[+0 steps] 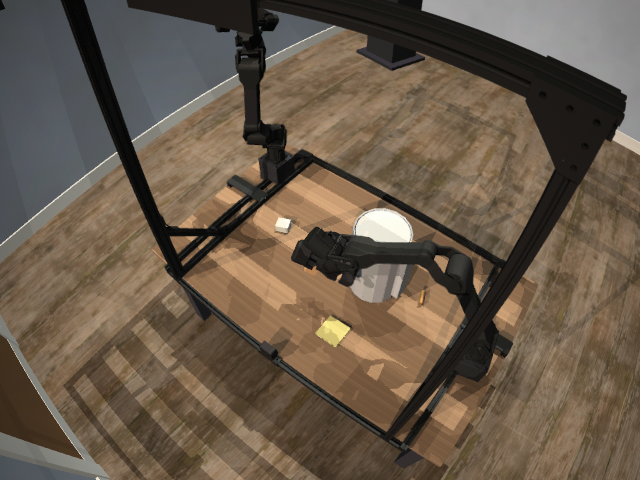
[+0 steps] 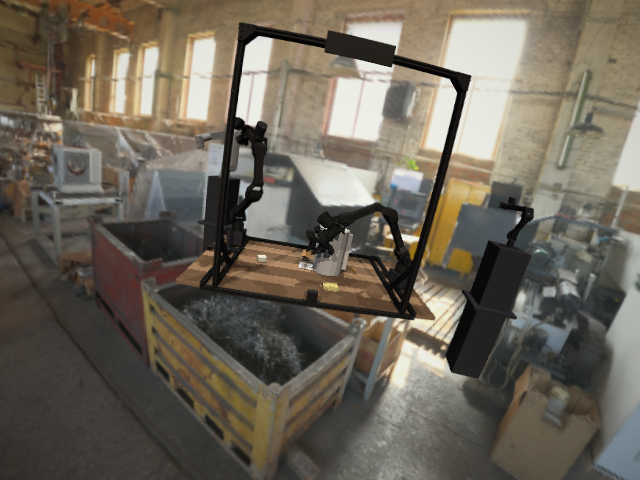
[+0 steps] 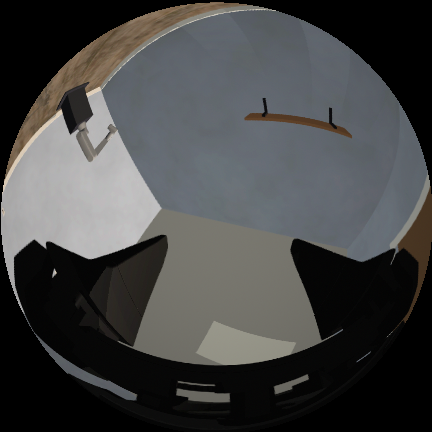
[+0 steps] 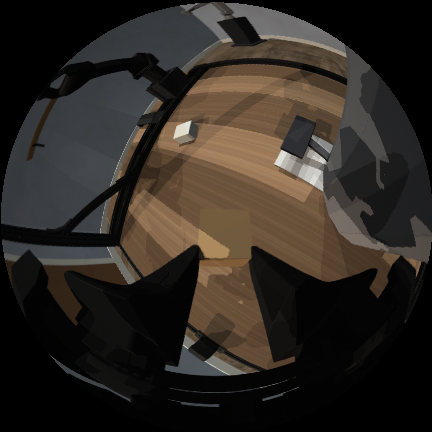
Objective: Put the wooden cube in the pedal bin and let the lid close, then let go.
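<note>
My right gripper is shut on the wooden cube and holds it above the table, just left of the pedal bin. The bin is a grey cylinder and its white lid is down. Its black pedal sticks out at the foot, facing the gripper. My left gripper is open and empty. It is raised high near the top of the frame and faces the wall.
A small white cube lies on the table at the back left. A yellow pad lies near the front edge. A small orange stick lies right of the bin. Black frame rails edge the table.
</note>
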